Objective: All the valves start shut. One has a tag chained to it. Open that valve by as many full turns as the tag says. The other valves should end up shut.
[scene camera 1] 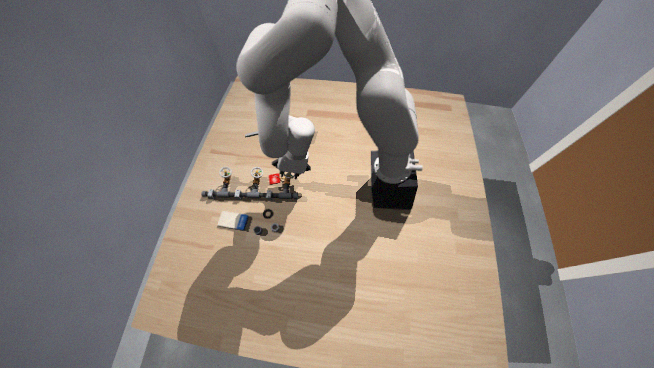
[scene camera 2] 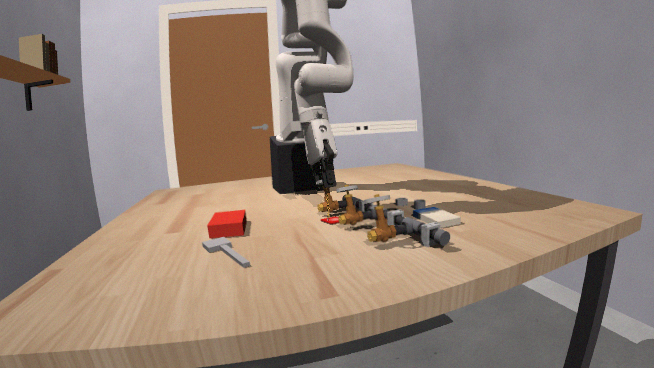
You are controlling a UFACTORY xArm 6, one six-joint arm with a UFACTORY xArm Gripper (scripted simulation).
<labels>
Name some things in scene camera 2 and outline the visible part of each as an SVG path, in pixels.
My gripper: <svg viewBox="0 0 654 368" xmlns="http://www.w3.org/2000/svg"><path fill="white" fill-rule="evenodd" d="M315 119L310 120L311 122L306 123L307 125L305 126L302 125L301 129L304 130L308 163L313 171L316 190L323 191L323 186L324 188L329 188L337 185L333 159L337 156L337 149L329 120Z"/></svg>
A red box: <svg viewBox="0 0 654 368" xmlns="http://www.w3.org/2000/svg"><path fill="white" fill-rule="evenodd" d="M246 211L237 210L215 213L207 225L209 238L244 235L247 220L245 220Z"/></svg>
</labels>
